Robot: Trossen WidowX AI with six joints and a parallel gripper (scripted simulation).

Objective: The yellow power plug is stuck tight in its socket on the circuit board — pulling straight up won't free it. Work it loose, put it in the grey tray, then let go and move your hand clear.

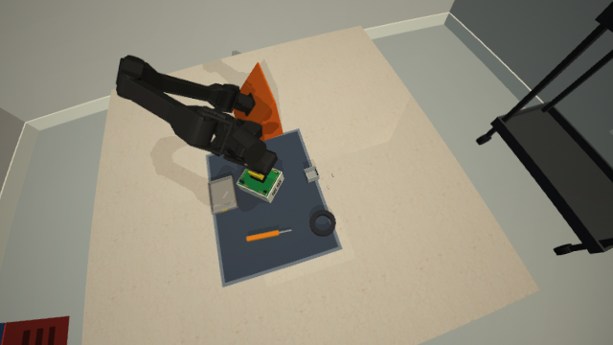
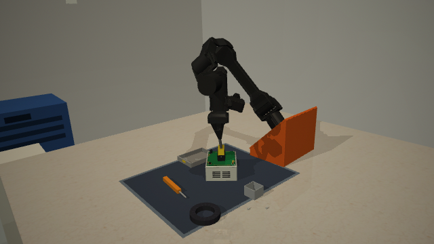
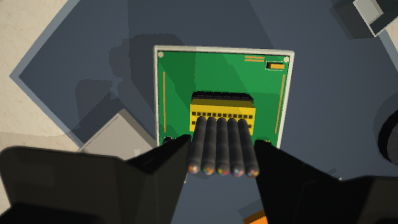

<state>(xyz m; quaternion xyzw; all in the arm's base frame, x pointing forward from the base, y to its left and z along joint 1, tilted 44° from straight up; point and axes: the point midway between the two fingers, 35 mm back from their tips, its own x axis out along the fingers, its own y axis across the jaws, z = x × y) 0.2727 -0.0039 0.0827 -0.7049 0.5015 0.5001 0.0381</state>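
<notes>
The yellow power plug is 40 mm below my gripper tip. Round my gripper tip: dark mat (50 mm ahead, 130 mm below).
</notes>
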